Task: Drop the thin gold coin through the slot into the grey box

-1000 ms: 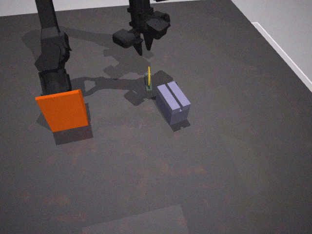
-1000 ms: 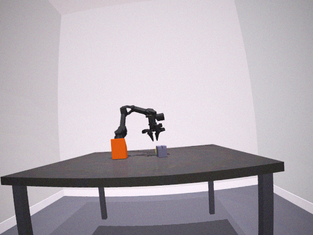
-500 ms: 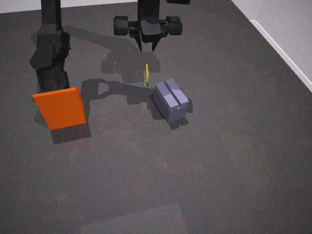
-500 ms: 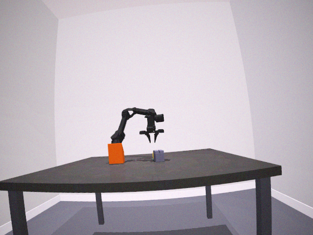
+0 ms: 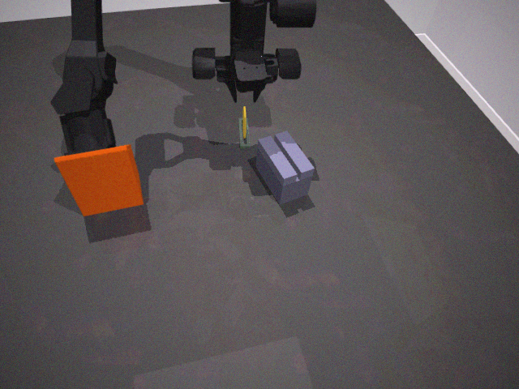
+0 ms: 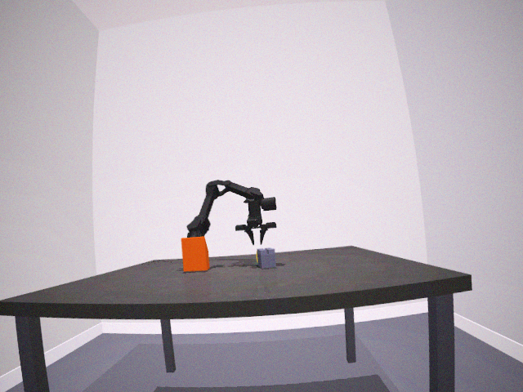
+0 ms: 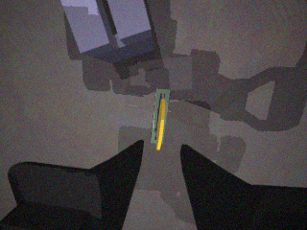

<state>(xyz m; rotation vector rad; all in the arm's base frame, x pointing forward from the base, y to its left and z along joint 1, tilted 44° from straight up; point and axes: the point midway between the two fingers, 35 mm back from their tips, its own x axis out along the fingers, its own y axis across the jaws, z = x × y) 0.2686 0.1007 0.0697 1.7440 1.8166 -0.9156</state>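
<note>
Right now my gripper tip is 5 cm above the gold coin.
</note>
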